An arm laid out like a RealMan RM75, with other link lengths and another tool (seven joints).
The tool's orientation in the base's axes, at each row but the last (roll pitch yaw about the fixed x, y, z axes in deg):
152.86 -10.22 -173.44
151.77 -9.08 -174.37
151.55 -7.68 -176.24
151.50 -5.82 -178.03
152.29 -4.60 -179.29
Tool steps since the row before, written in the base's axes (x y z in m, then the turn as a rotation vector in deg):
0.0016 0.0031 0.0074 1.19 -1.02 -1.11
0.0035 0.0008 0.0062 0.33 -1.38 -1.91
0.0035 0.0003 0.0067 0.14 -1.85 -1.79
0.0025 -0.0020 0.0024 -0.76 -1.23 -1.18
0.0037 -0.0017 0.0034 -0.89 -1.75 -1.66
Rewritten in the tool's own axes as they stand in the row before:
-0.0006 0.0061 -0.0055 -1.25 -1.43 0.28
-0.0025 0.0036 -0.0057 -0.49 -2.12 0.97
-0.0026 0.0034 -0.0062 -0.26 -2.48 0.67
-0.0022 -0.0006 -0.0033 0.68 -1.66 0.53
-0.0034 0.0002 -0.0041 0.78 -2.34 0.72

